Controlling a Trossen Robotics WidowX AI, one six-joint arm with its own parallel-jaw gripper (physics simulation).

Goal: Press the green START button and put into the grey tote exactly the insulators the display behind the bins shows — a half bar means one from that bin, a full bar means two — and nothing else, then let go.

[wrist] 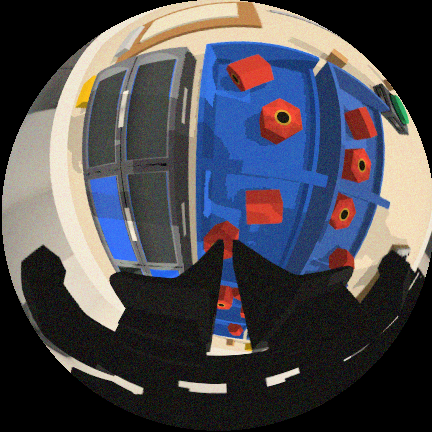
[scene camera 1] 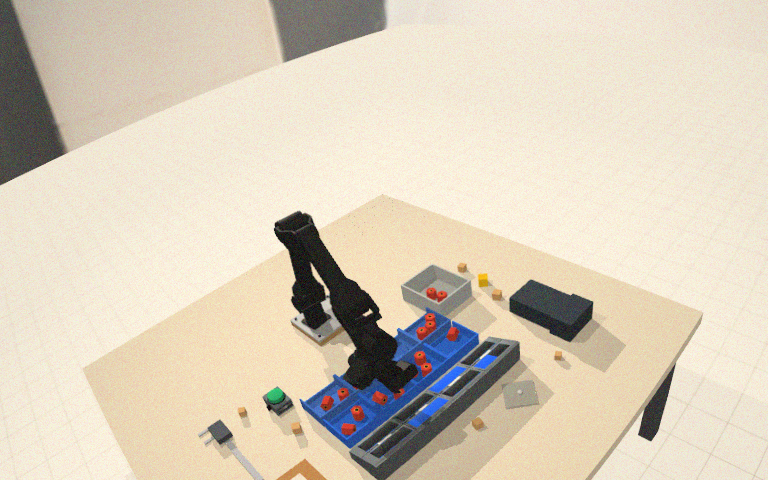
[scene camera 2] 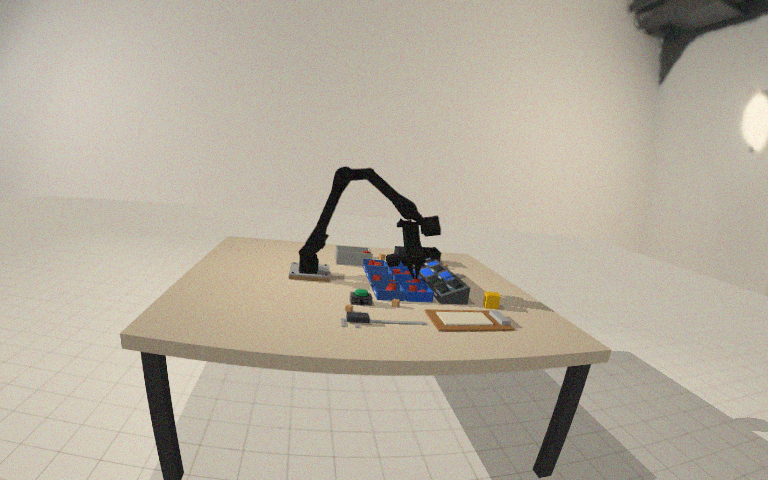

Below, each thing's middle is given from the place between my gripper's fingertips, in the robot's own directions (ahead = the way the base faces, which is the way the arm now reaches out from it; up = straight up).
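Display (scene camera 1: 420, 437): 4 cm to the left of my hand, 10 cm ahead of it. Also counted from my hand: grey tote (scene camera 1: 458, 288), 17 cm behind and 36 cm to the left; grey plate (scene camera 1: 528, 397), 17 cm to the left, 23 cm ahead and 3 cm below; dark box (scene camera 1: 564, 315), 15 cm ahead and 44 cm to the left.
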